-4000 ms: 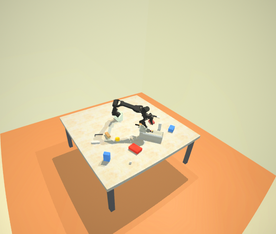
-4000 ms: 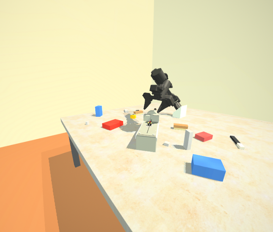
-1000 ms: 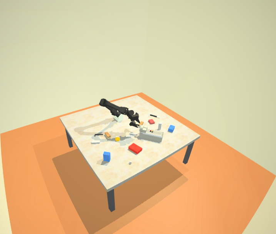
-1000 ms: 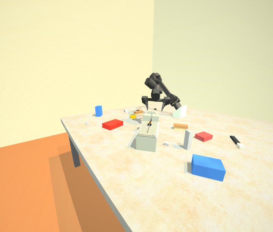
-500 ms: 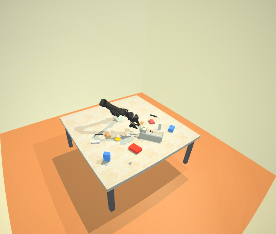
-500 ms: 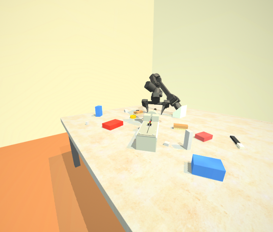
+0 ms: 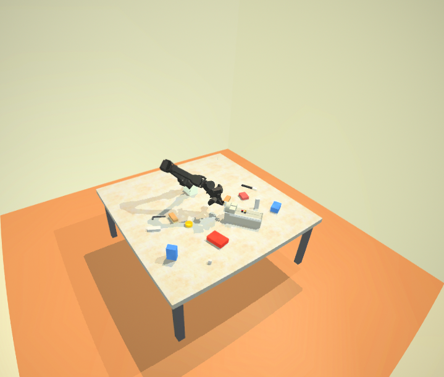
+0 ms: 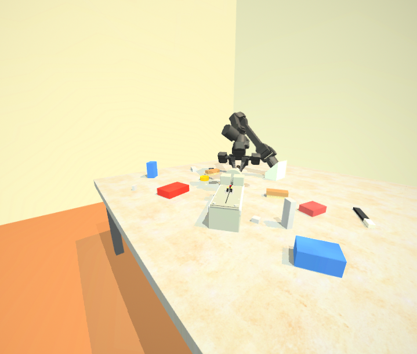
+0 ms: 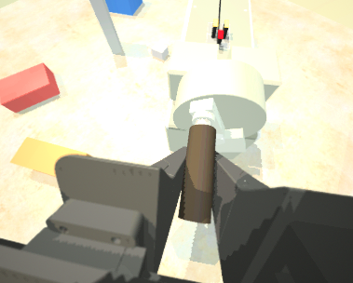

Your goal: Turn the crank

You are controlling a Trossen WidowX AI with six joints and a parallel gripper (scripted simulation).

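The crank lies 1 cm above my gripper tip. From my gripper tip the other things lie so: brown crank handle 1 cm behind, 1 cm to the right, 2 cm above; then red pointer 12 cm ahead, 8 cm to the left, 1 cm below; then yellow disc 2 cm behind, 27 cm to the right, 8 cm below.
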